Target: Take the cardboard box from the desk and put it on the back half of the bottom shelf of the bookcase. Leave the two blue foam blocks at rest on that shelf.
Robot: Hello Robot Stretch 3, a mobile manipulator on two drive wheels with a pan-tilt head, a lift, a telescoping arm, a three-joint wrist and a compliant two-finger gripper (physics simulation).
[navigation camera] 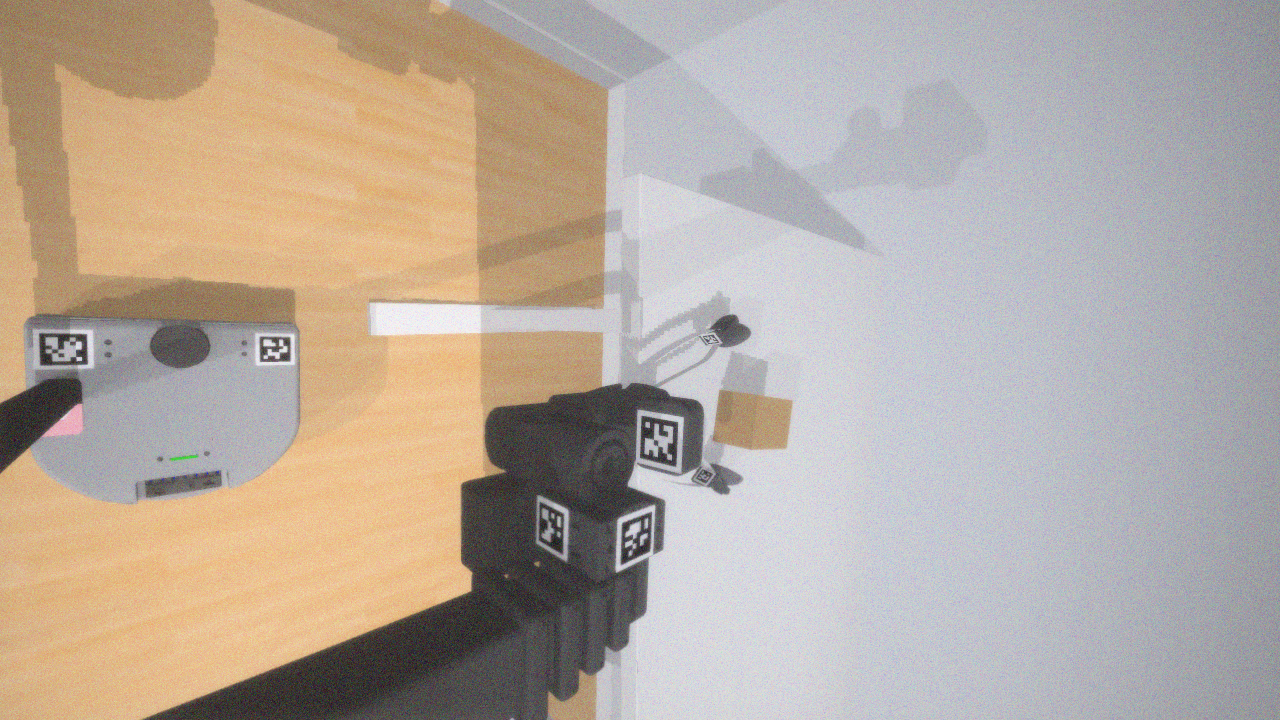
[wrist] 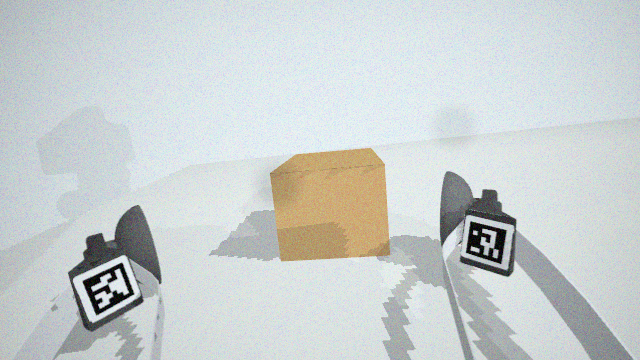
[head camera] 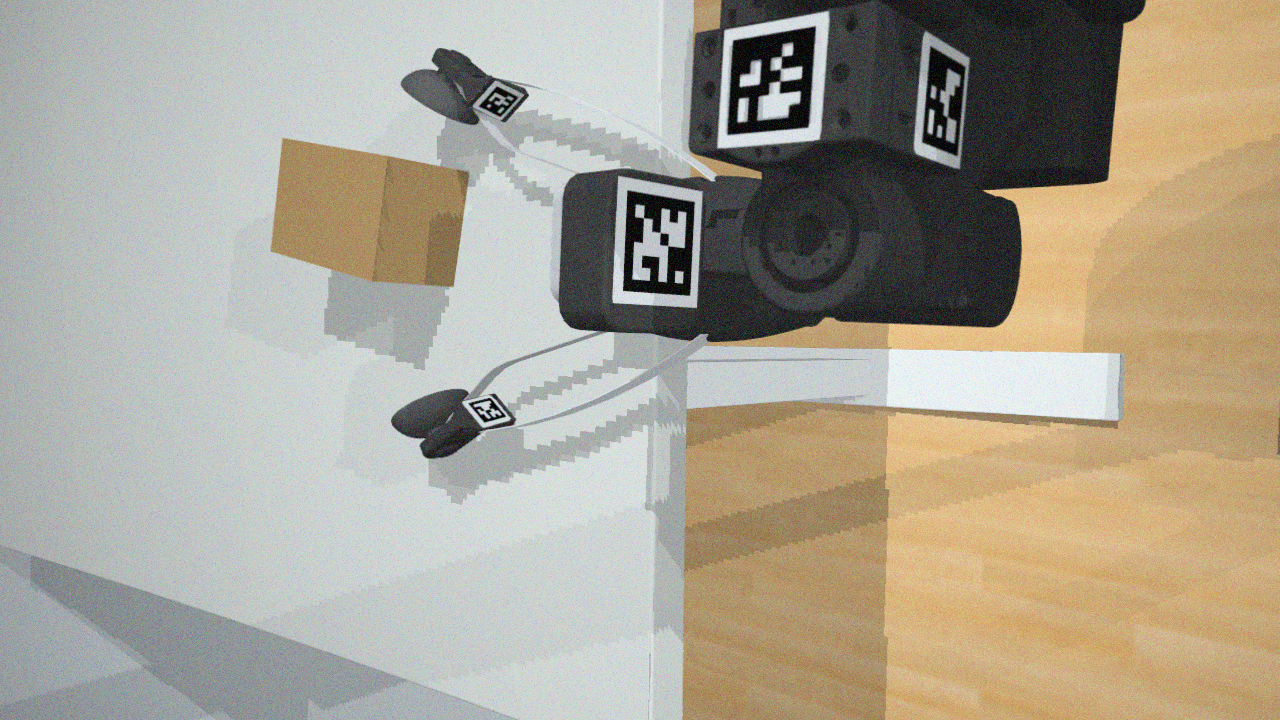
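Pixels of known places: gripper, fingertip midpoint: [navigation camera: 738, 403] [head camera: 412, 257]; robot's base, link origin: [navigation camera: 180, 344].
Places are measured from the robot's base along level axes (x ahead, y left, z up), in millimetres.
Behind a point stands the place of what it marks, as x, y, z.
Note:
The cardboard box [head camera: 331, 210] @[-39, -474, 1000] [navigation camera: 769, 420] @[-37, -469, 1000] [wrist: 330, 200] is a plain tan box standing upright on the white desk [head camera: 554, 555] @[121, -358, 950] [navigation camera: 707, 591] @[-249, -438, 950] [wrist: 250, 310]. My gripper [head camera: 436, 253] @[-19, -443, 975] [navigation camera: 726, 404] @[-19, -443, 975] [wrist: 300, 215] @[-19, -443, 975] is open and empty, with its two fingers wide apart. In the head view the fingertips are on either side of the box's near part, with a gap on each side. In the wrist view the box is ahead, between the two fingers and nearer the right one. The bookcase and the blue foam blocks do not show in these views.
The desk's front edge [head camera: 666, 573] @[119, -298, 940] runs below my wrist. A white bar [head camera: 993, 385] [navigation camera: 420, 317] extends from under the desk, low over the wooden floor [head camera: 1074, 582] @[310, -371, 0] [navigation camera: 313, 582] @[-564, -214, 0]. My grey base [navigation camera: 179, 402] @[-93, 4, 160] stands on the floor, apart from the desk. Shadows of the gripper lie on the desk.

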